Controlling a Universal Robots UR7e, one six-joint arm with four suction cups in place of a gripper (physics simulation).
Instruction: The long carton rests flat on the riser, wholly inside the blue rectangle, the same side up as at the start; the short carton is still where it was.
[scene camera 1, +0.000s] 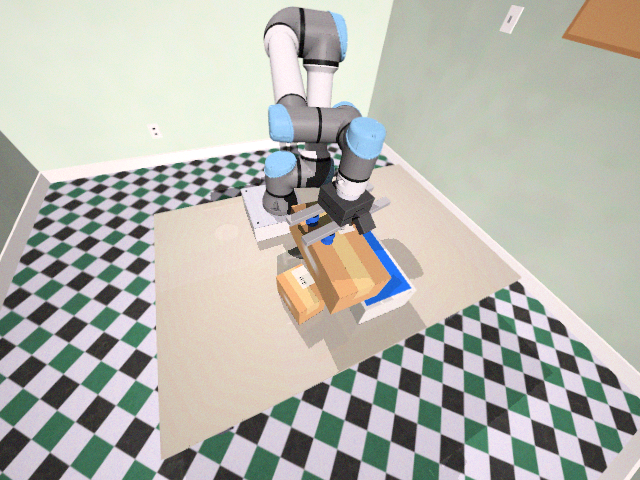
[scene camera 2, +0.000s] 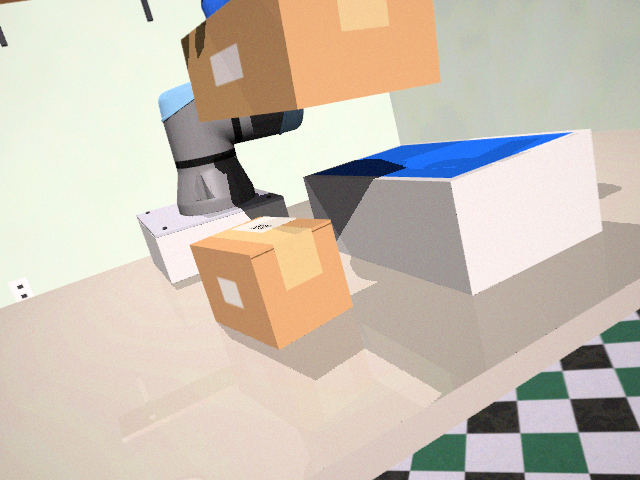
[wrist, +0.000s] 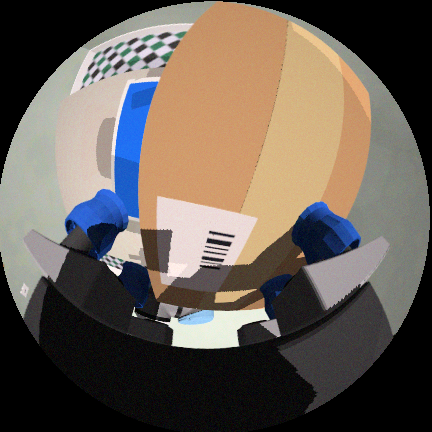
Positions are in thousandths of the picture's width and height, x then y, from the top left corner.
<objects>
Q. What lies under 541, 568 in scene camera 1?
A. A long carton.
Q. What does the short carton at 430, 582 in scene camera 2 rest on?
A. The table.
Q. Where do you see my suction head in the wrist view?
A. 742, 541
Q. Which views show the long carton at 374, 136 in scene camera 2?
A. Scene camera 1, scene camera 2 and the wrist view: all of them.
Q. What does the white riser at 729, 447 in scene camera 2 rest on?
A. The table.
</objects>
